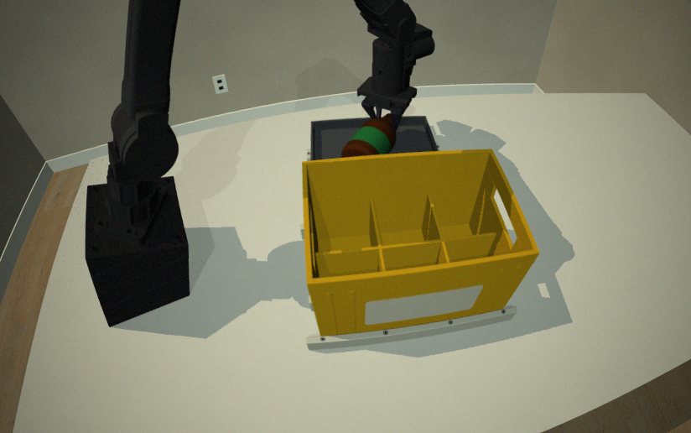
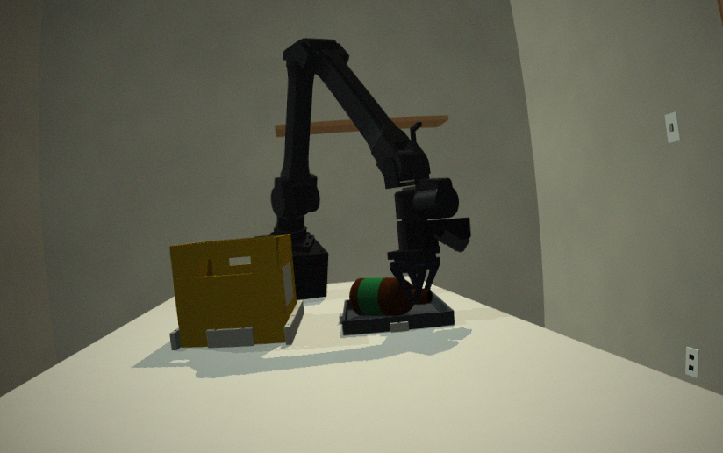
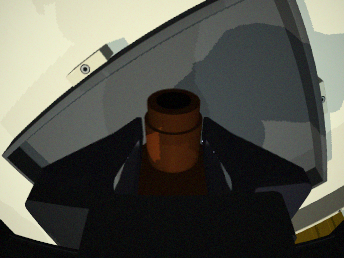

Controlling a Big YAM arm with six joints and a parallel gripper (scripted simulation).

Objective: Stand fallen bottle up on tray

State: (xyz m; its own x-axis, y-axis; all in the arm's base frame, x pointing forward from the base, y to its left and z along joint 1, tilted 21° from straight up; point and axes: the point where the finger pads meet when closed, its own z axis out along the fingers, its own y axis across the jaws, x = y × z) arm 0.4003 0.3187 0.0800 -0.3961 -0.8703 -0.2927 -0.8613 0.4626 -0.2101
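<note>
My gripper is now 2 cm past the bottle and 5 cm to the left of it. From my hand the other things lie so: tray 2 cm behind, 5 cm to the right, 3 cm below; then yellow crate 3 cm ahead, 33 cm to the right, 4 cm above.
</note>
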